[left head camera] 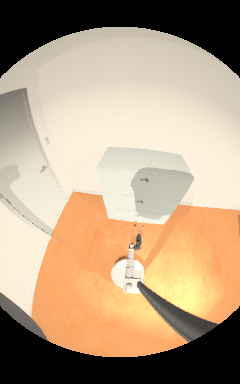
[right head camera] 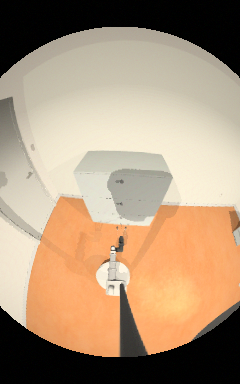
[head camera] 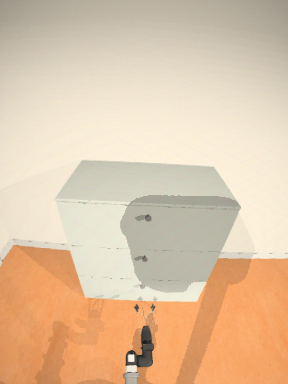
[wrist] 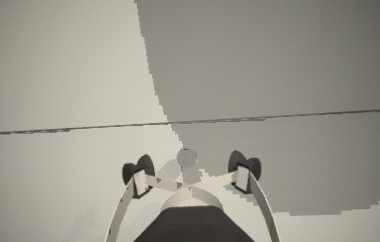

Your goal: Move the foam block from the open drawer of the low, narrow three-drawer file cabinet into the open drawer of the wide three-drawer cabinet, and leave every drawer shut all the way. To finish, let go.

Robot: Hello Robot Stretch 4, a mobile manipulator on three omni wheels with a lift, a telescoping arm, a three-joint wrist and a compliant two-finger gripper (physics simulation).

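Places are measured from the robot's base along level axes (x ahead, y left, z up), in centimetres.
Pixels of known places: gripper, between the fingertips: (left head camera: 138,223) (right head camera: 121,225) (head camera: 144,303) (wrist: 191,166).
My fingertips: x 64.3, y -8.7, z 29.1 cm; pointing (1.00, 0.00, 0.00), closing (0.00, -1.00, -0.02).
Ahead of a thing's pixels: the offset from my fingertips to its middle. "spot": to the spot under its first point.
The wide three-drawer cabinet (head camera: 95,227) (left head camera: 117,187) (right head camera: 92,192) (wrist: 65,65) stands against the wall, with its three drawer fronts flush as far as shows. Its bottom drawer's round knob {spot: dx +12.1, dy +0.9, dz +0.0 cm} (head camera: 142,286) (wrist: 187,158) is pale grey. My gripper (head camera: 145,308) (left head camera: 139,225) (right head camera: 121,227) (wrist: 191,166) is open and empty, close in front of the bottom drawer. In the wrist view its fingertips stand apart on either side of the knob, slightly lower than it. The foam block does not show. The narrow file cabinet cannot be made out for certain.
A pale box-like thing (right head camera: 237,237) is cut off at the right edge of the right head view. A large grey panel with a handle {spot: dx +17.0, dy +138.8, dz +94.7 cm} (left head camera: 22,155) (right head camera: 12,165) stands along the left wall. My round white base (left head camera: 120,274) (right head camera: 104,276) is on the orange floor.
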